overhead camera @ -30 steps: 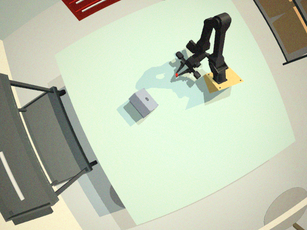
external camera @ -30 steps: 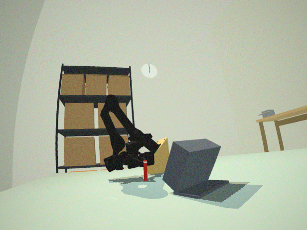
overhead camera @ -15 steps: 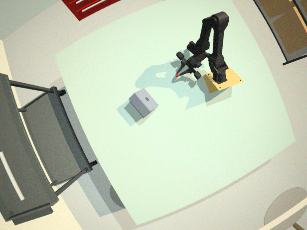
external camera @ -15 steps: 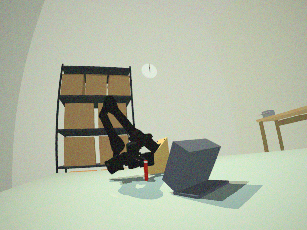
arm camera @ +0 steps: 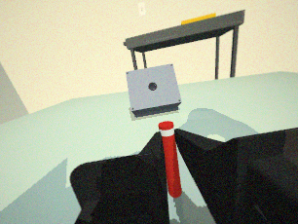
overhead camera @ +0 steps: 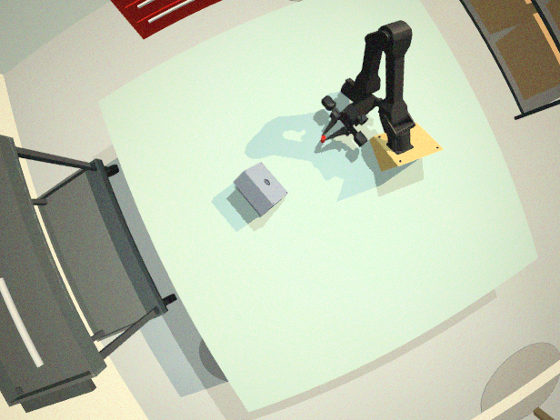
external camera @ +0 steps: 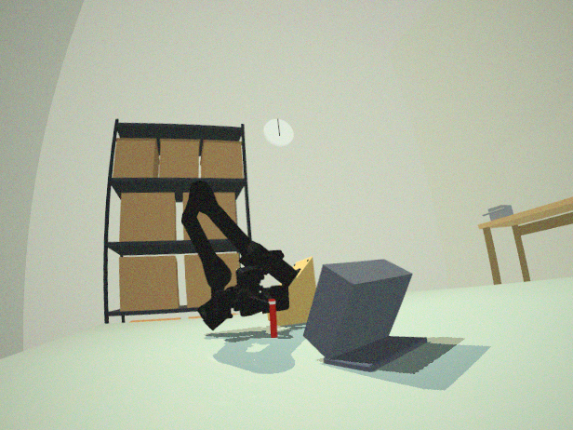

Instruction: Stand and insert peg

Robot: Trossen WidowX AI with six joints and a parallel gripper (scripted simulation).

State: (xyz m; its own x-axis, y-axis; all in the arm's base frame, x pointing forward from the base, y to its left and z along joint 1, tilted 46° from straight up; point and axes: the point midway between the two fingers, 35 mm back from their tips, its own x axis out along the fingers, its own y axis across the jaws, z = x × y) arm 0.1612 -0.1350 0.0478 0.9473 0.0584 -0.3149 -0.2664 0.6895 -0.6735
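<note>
Right now my gripper tip is 1 cm above the red peg. Also, from my gripper tip: grey sloped panel 23 cm ahead, 6 cm to the left.
</note>
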